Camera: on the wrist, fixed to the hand. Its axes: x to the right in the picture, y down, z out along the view.
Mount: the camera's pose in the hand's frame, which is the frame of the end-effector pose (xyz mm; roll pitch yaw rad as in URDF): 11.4 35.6 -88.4 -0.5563 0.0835 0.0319
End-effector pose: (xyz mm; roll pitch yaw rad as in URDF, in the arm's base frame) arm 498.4 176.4 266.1 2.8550 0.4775 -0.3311
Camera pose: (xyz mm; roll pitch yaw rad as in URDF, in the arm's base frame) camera 546.2 150.3 345.1 2.2942 0.3884 -0.3386
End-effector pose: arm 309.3 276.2 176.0 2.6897 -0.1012 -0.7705
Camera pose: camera 315.1 279.7 271.7 2.1309 -0.1902 -0.7625
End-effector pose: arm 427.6 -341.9 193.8 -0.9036 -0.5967 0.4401
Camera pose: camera 498.4 -361.0 131.8 -1.4332 -0.5194 0.3873
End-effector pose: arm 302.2 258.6 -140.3 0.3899 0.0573 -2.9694
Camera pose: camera 306.2 191.8 -209.1 -0.1622 0.1223 -2.9078
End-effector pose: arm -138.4 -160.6 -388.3 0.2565 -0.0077 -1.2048
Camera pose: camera -81.0 -151.4 -464.7 -0.2996 0.0650 -1.1528
